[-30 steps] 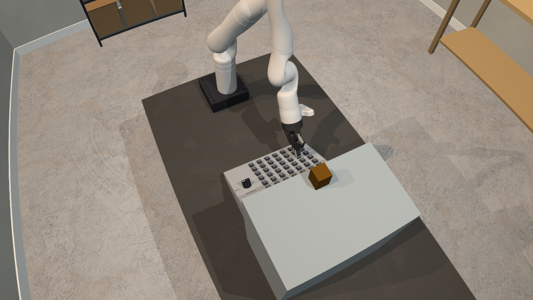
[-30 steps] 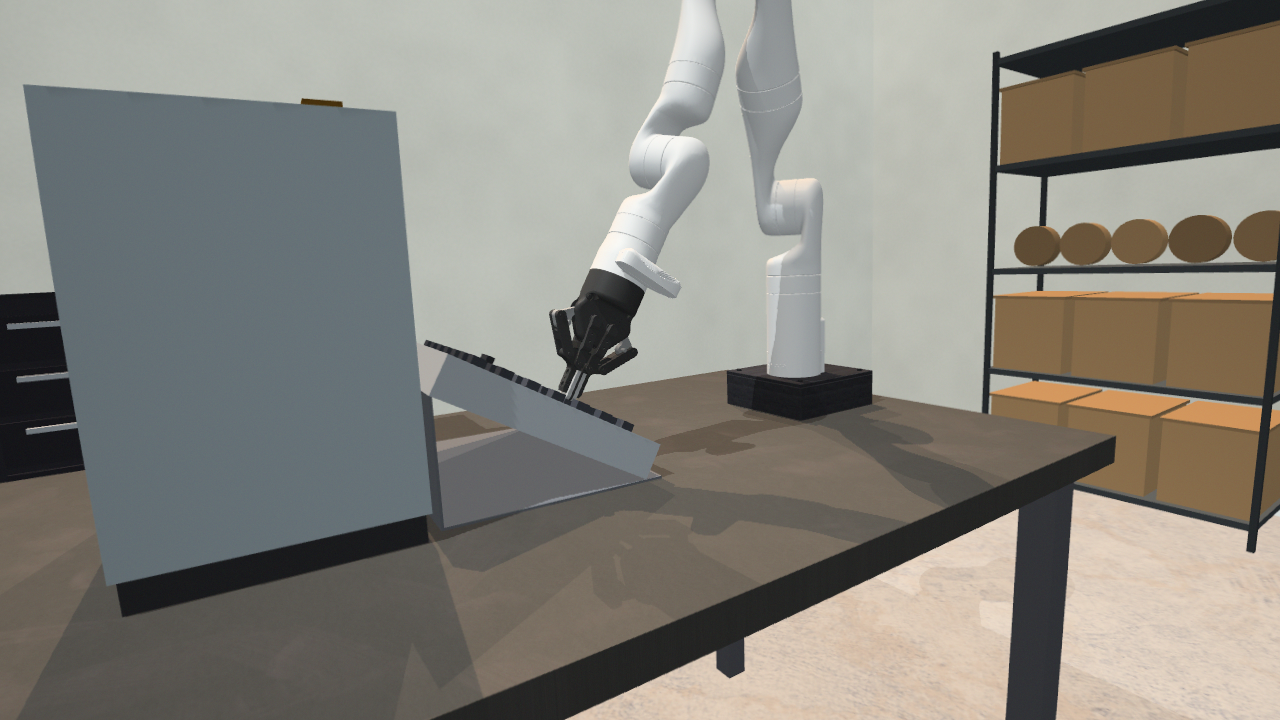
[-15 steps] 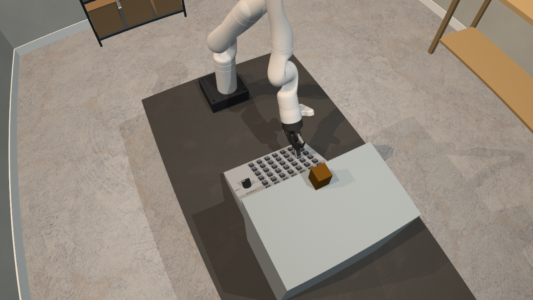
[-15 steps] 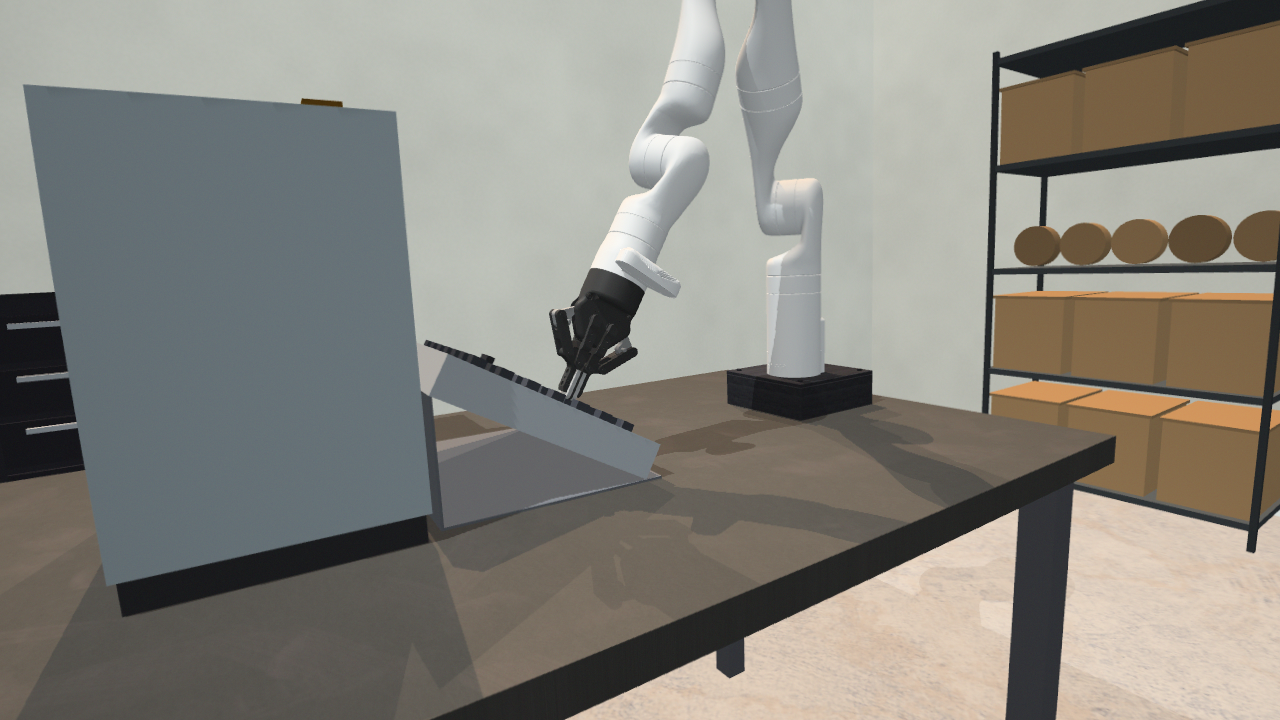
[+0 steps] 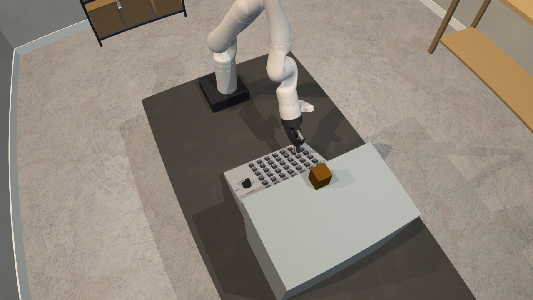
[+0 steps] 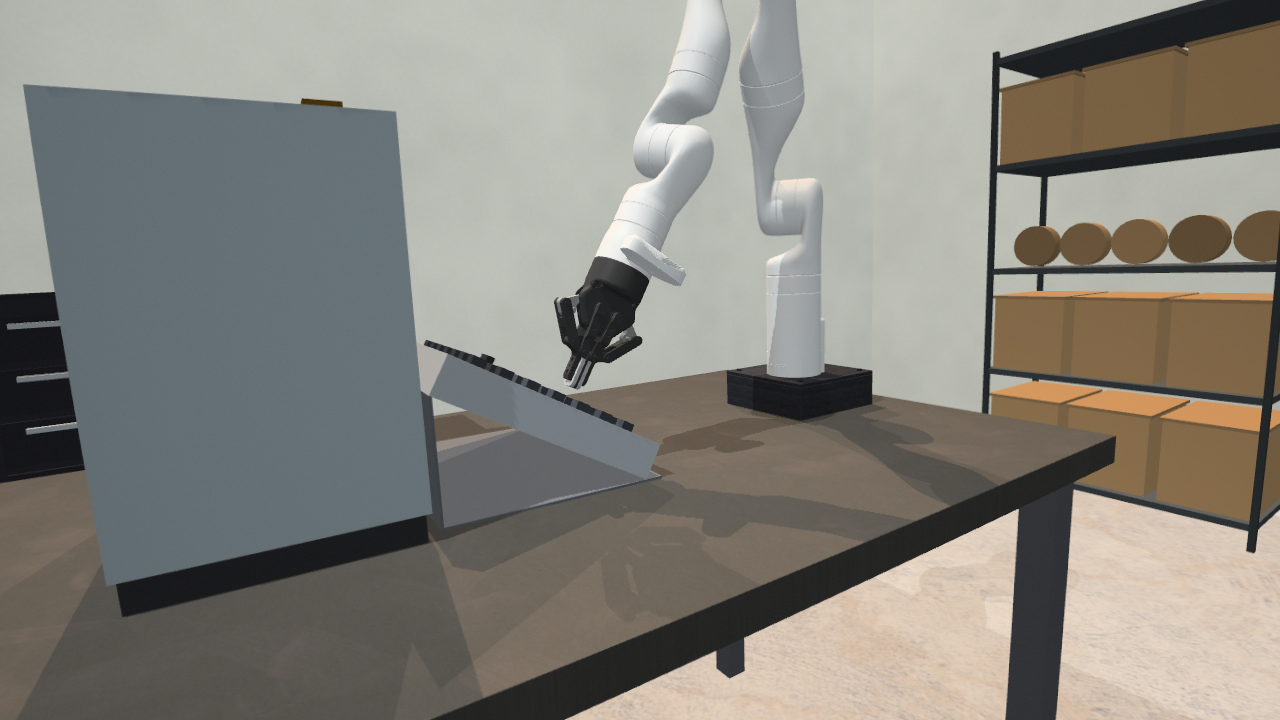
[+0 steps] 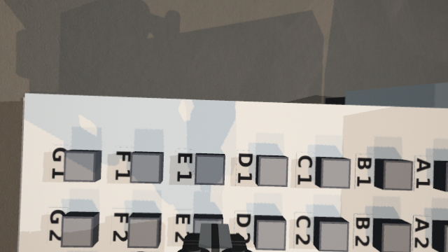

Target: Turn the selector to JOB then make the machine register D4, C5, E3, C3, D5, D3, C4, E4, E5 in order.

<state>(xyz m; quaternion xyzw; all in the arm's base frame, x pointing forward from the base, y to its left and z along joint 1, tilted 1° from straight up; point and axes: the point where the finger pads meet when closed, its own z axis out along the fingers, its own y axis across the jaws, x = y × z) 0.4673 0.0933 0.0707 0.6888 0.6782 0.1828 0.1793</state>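
The key E2 is 2 cm ahead of my hand and 3 cm below it. Also, from my hand: key E1: 2 cm ahead, 3 cm to the left, 3 cm below; key D1: 5 cm ahead, 3 cm to the left, 2 cm below; sloped keypad panel: 7 cm ahead, 12 cm to the right, 5 cm below.
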